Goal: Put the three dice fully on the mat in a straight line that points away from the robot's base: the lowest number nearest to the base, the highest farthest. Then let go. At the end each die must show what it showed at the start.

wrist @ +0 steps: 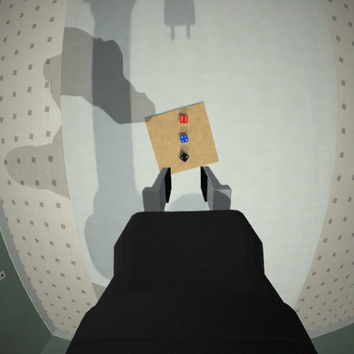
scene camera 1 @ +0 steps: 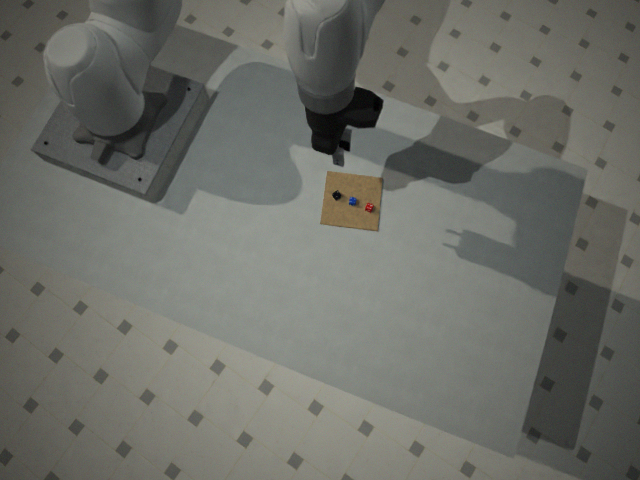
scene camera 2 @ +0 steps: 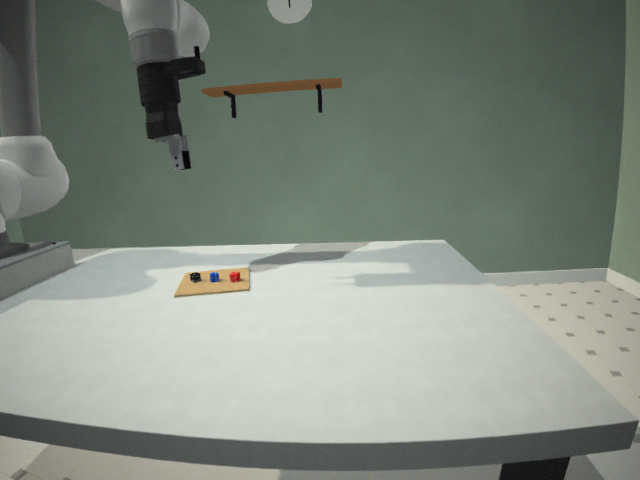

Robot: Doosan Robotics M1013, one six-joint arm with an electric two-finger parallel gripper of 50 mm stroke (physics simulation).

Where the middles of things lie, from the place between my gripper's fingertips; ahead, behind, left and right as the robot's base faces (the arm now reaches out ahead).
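Relative to the tan mat [scene camera 1: 366, 189], my hand is 23 cm above it and 4 cm short of it.
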